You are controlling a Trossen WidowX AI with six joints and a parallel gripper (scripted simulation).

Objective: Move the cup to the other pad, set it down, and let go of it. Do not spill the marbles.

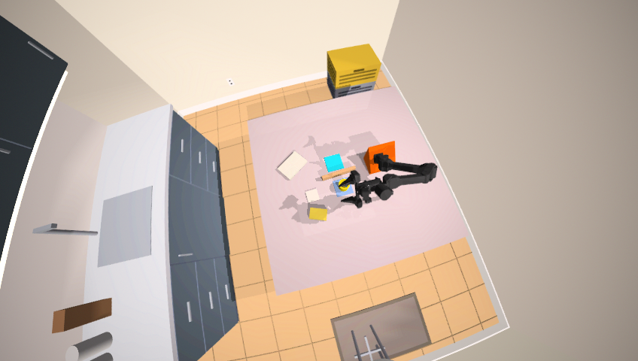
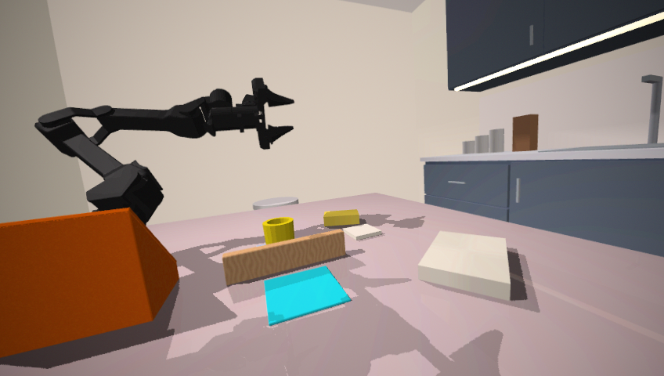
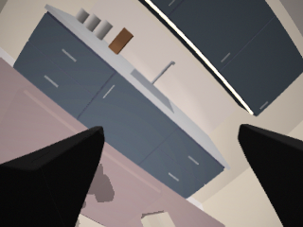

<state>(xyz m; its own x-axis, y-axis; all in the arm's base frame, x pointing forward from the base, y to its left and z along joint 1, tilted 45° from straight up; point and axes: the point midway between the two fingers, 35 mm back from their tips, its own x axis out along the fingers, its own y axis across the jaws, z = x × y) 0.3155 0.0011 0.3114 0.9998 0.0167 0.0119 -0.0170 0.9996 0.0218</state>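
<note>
Right now my gripper tip is 80 mm past the yellow cup, 110 mm to the left of it and 300 mm above it. From my gripper tip the other things lie so: yellow block: 130 mm ahead, 30 mm to the left, 320 mm below; then small white tile: 140 mm ahead, 100 mm to the right, 330 mm below; then pale blue pad: 80 mm behind, 110 mm to the right, 340 mm below.
</note>
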